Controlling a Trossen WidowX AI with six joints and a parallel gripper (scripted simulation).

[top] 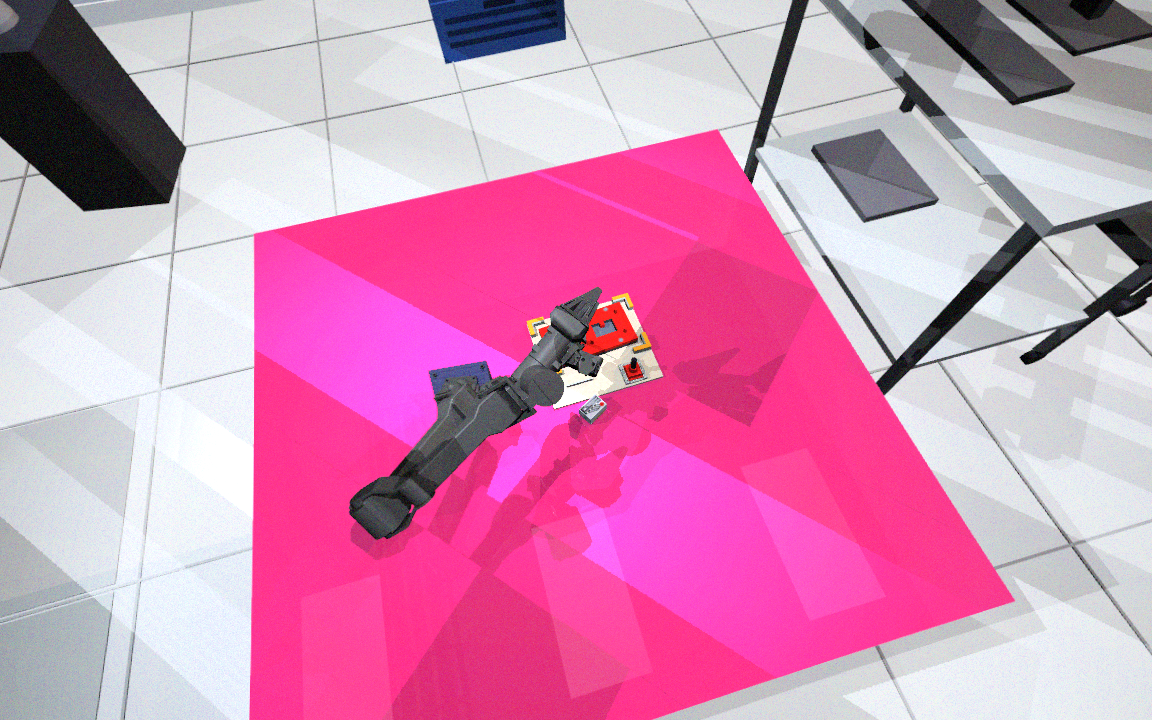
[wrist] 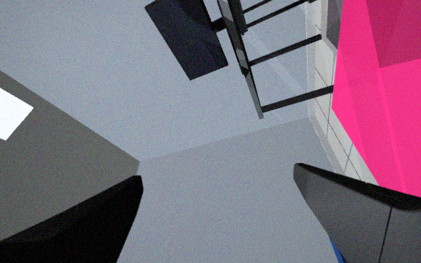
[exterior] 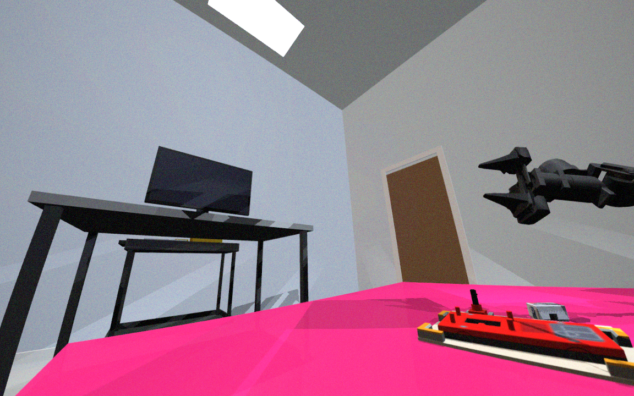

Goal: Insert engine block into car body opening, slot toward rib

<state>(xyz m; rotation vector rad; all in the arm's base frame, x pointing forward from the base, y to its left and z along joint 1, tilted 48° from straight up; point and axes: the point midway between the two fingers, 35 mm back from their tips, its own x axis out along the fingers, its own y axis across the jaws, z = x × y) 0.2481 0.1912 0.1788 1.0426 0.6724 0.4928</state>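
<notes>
My gripper tip is now 3 cm past the grey engine block, 7 cm to the left of it and 30 cm above it.
</notes>
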